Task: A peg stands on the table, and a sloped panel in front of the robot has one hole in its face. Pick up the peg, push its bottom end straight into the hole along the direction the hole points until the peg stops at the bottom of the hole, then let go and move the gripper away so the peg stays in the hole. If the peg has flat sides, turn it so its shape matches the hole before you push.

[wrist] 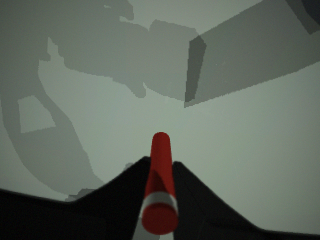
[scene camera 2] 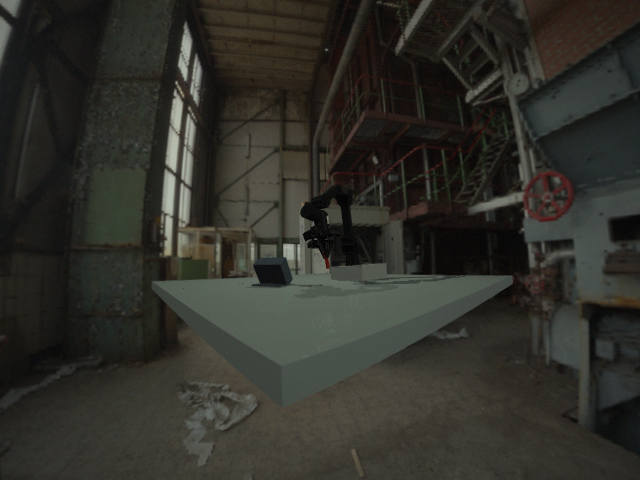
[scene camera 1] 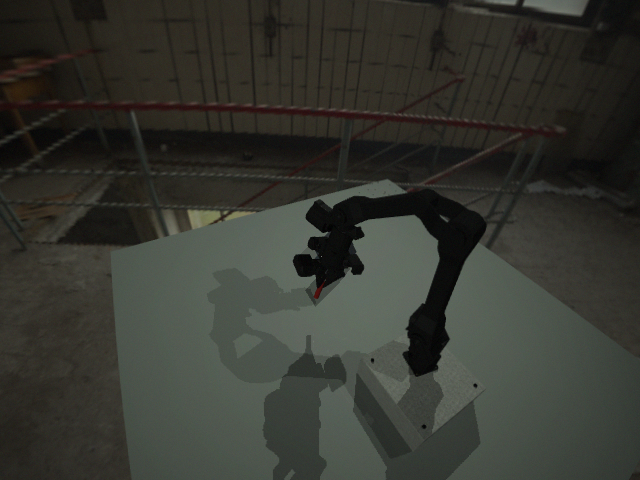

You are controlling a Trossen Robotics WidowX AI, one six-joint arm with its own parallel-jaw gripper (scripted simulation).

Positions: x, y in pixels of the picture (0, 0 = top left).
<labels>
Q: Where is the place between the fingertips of my gripper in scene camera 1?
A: At 320, 286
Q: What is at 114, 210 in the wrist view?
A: My gripper.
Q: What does my gripper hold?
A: A red peg.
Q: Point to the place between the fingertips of my gripper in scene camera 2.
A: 326, 258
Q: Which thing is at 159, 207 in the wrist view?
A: A red peg.
</labels>
